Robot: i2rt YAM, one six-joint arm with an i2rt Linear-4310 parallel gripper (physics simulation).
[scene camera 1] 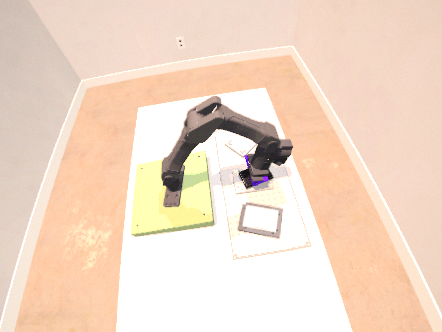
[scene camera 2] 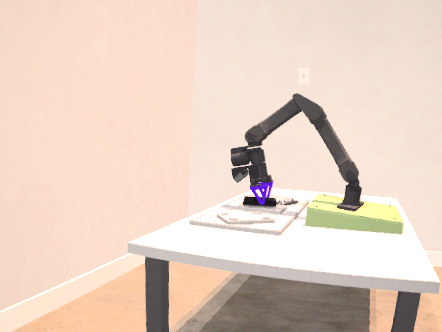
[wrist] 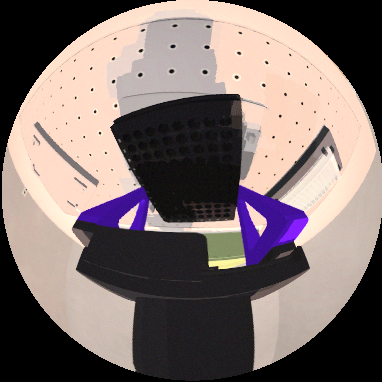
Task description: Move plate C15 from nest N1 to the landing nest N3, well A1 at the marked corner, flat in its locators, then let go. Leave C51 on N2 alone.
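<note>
My gripper (scene camera 1: 254,172) (scene camera 2: 262,200) (wrist: 191,189) is shut on a black well plate, which I take to be C15 (scene camera 1: 245,179) (scene camera 2: 248,201) (wrist: 187,165). The plate is low over the middle nest, N3 (scene camera 1: 250,190) (wrist: 252,149), and looks about level in scene camera 2. Whether it touches the nest or sits within the locators cannot be told. The marked corner and well A1 cannot be made out. The white plate C51 (scene camera 1: 261,219) (wrist: 314,181) lies on the dark frame-like nest N2 (scene camera 1: 260,233). The light nest N1 (scene camera 1: 239,144) (scene camera 2: 247,218) (wrist: 62,172) holds no plate.
The nests stand on a light board with a grid of holes (scene camera 1: 270,248) (wrist: 239,53), on a white table (scene camera 1: 190,280) (scene camera 2: 240,255). The arm's base stands on a yellow-green block (scene camera 1: 150,215) (scene camera 2: 350,221) beside the board. The arm arches over the gap between them.
</note>
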